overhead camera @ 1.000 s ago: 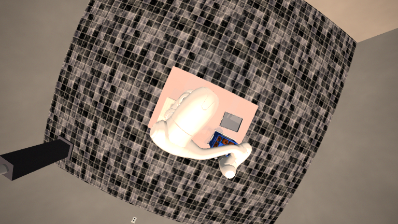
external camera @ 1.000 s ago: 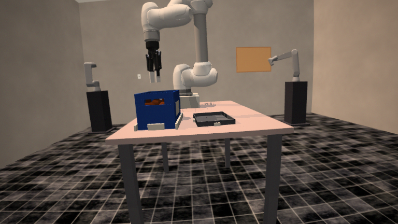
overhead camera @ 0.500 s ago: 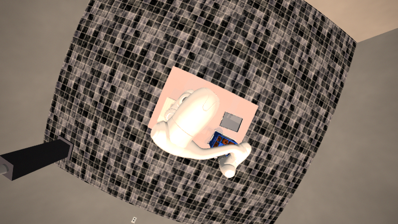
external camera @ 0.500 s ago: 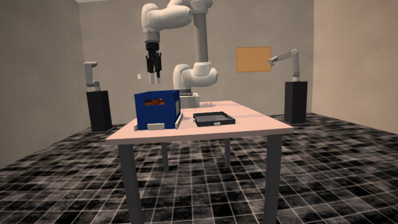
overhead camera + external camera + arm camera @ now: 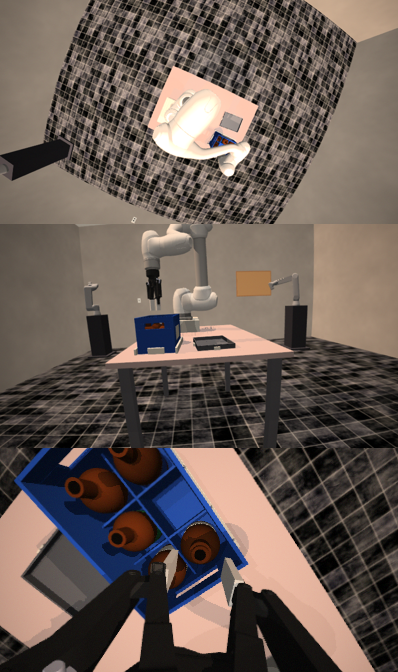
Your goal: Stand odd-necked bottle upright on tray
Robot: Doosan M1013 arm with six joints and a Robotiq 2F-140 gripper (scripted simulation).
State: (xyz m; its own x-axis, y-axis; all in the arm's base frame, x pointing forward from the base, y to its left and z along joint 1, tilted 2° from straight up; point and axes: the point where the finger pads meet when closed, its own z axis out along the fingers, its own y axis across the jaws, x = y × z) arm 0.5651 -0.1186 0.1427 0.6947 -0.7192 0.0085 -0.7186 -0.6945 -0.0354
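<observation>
The bottle lies 15 cm below my hand and 8 cm to the left of it. From my hand the other things lie so: dark tray 32 cm to the left, 22 cm below, 8 cm ahead; blue crate 15 cm below, 9 cm ahead, 4 cm to the left.
</observation>
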